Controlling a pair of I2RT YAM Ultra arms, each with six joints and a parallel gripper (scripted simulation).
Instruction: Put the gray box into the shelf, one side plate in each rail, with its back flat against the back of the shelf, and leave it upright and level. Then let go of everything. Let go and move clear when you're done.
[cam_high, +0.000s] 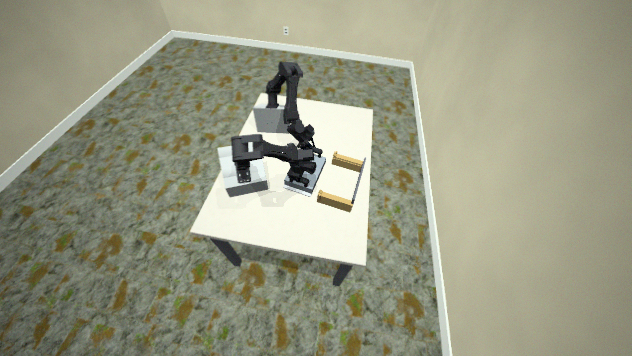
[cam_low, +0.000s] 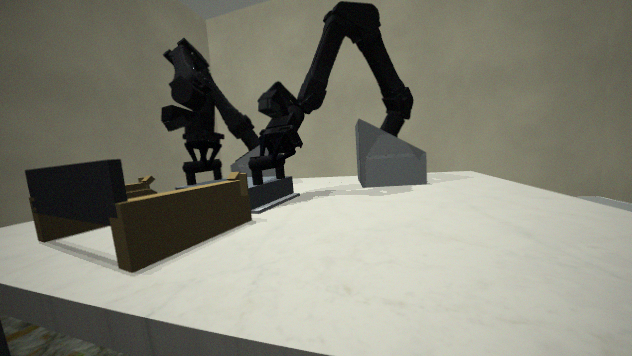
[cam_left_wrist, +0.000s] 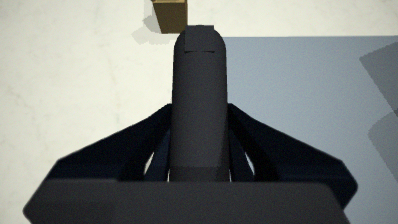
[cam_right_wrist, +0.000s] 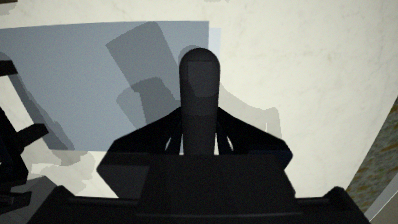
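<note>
My right hand is 120 mm to the right of the gray box, 50 mm above it and 10 mm short of it. Also, from my right hand: dark back plate (320 mm ahead, 80 mm to the left, 10 mm below).
My left hand is 20 mm past the gray box, 120 mm to the left of it and 50 mm above it. Also, from my left hand: dark back plate 300 mm ahead, 150 mm to the right, 10 mm below.
</note>
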